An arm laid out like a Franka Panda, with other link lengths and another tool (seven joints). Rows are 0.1 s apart.
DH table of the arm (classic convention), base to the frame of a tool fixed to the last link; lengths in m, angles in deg. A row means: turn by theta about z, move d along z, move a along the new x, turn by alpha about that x. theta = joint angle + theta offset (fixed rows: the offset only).
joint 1: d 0.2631, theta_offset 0, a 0, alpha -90
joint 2: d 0, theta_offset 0, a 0, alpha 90
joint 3: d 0.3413, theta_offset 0, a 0.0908, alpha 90
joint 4: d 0, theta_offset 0, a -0.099, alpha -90
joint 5: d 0.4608, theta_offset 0, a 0, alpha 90
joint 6: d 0, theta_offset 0, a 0.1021, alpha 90
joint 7: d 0.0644, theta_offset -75, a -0.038, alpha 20.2
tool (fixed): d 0.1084, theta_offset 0, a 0, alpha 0
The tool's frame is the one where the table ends.
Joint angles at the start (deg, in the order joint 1, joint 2, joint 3, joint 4, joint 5, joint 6, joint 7):
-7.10 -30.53 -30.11 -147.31 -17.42 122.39 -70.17
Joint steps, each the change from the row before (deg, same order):
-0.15 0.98 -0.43 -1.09 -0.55 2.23 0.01
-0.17 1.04 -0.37 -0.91 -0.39 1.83 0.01
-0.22 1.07 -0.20 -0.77 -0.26 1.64 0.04
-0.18 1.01 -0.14 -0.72 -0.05 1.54 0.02
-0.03 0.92 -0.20 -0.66 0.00 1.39 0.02
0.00 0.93 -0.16 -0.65 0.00 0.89 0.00
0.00 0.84 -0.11 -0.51 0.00 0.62 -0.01
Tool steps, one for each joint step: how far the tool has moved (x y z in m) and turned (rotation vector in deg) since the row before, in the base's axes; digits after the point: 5 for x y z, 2 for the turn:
-0.00039 -0.00138 -0.01355 -0.44 0.00 0.04
-0.00103 -0.00114 -0.01296 -0.25 0.22 -0.04
-0.00085 -0.00065 -0.01184 -0.22 0.26 -0.07
-0.00068 0.00017 -0.01111 -0.08 0.18 -0.09
-0.00054 0.00078 -0.01033 0.01 0.16 -0.04
-0.00165 0.00179 -0.01119 0.20 0.61 0.02
-0.00169 0.00164 -0.00962 0.20 0.66 0.04

